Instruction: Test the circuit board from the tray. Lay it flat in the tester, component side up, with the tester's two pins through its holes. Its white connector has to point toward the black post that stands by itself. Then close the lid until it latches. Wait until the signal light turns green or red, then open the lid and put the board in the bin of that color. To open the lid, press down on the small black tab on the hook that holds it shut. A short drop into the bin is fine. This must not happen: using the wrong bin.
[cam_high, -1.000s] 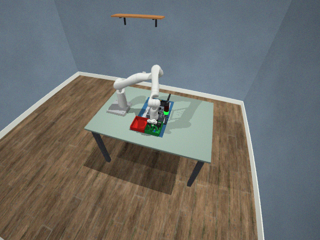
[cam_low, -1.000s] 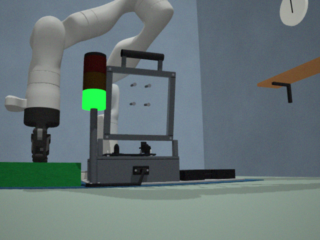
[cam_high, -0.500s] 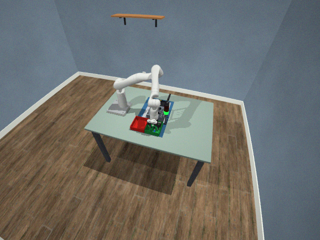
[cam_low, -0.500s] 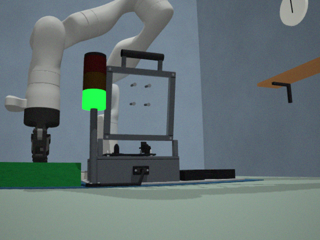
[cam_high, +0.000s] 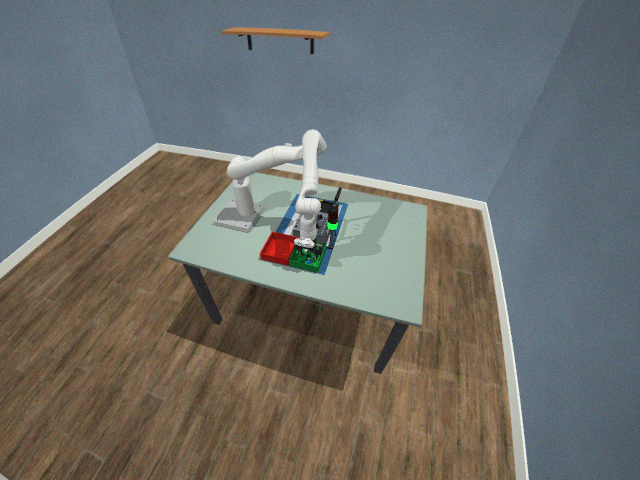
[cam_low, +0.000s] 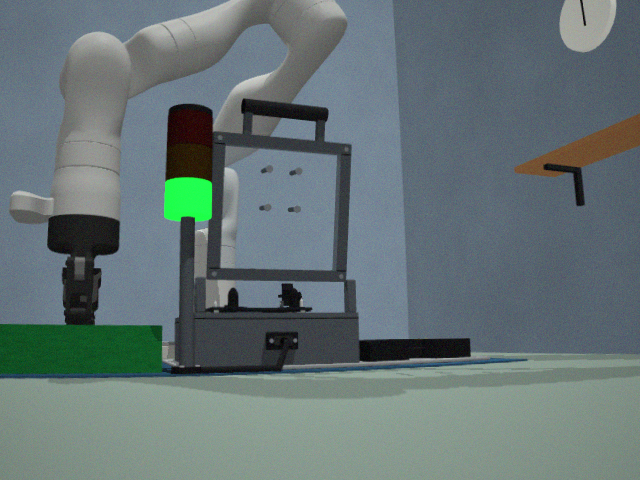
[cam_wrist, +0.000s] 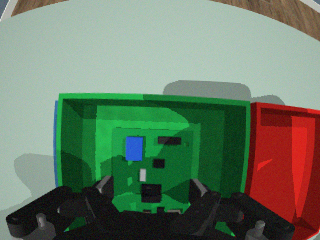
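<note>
The green bin lies right at my hand. Also, from my hand: red bin 150 mm behind, 30 mm to the right; then green circuit board 10 mm below; then clear lid 210 mm to the left, 170 mm above, 30 mm ahead.
</note>
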